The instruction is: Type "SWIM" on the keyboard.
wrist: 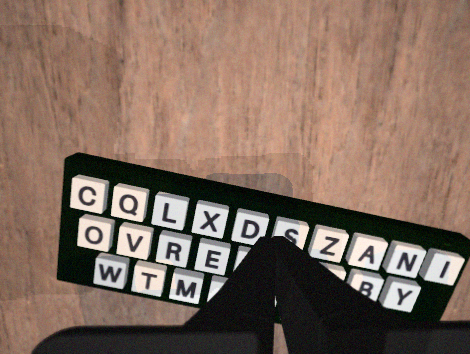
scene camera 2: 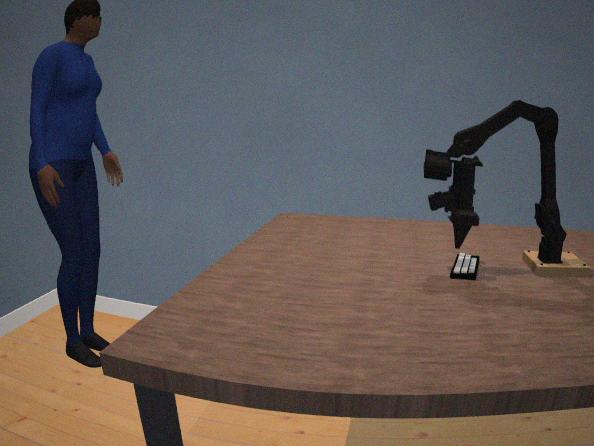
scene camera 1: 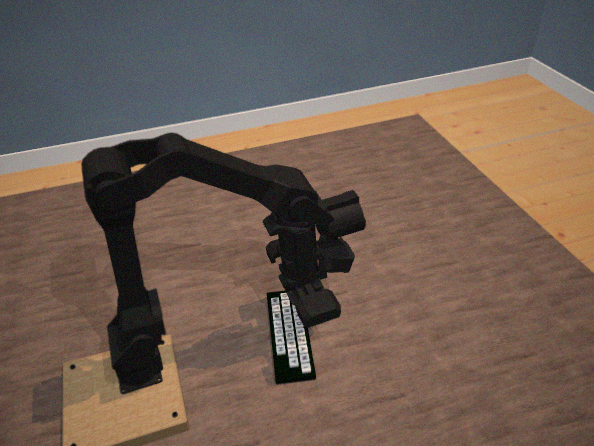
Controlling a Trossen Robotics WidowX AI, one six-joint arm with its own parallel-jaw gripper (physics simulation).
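Seen in the pictures: gripper, fingertip midpoint: [wrist: 271,248] [scene camera 2: 457,248]; arm's base, link origin: [scene camera 2: 549,260] [scene camera 1: 139,372].
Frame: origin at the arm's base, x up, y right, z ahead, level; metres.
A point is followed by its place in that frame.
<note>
A black keyboard [scene camera 1: 290,375] {z 0.227, x -0.013, y 0.086 m} [scene camera 2: 465,276] {z 0.272, x -0.017, y -0.099 m} [wrist: 434,302] {z 0.233, x -0.013, y 0.086 m} with white letter keys in three rows lies flat on the table. In the wrist view, the S key [wrist: 290,230] {z 0.276, x -0.008, y 0.011 m} is in the top row, its lower part covered by the fingertips. The W key [wrist: 111,270] {z 0.255, x -0.008, y -0.073 m} and M key [wrist: 186,286] {z 0.247, x -0.008, y -0.038 m} are in the bottom row, and the I key [wrist: 443,267] {z 0.256, x -0.008, y 0.083 m} is at the top row's right end. My gripper [scene camera 2: 458,247] {z 0.284, x 0.024, y 0.000 m} [wrist: 271,248] {z 0.284, x 0.024, y 0.000 m} is shut and empty, pointing down a little above the keyboard. It hides several middle keys. Its fingertips are hidden in scene camera 1.
The arm's base stands on a light wooden board [scene camera 1: 125,420] {z -0.030, x 0.000, y 0.079 m} [scene camera 2: 562,270] {z -0.021, x -0.010, y -0.064 m} beside the keyboard. The brown table [scene camera 1: 450,350] {z 0.499, x -0.026, y 0.128 m} [scene camera 2: 300,325] {z 0.598, x -0.026, y -0.401 m} ends in a front edge in scene camera 2. A person [scene camera 2: 70,105] in blue stands beyond the table's left side.
</note>
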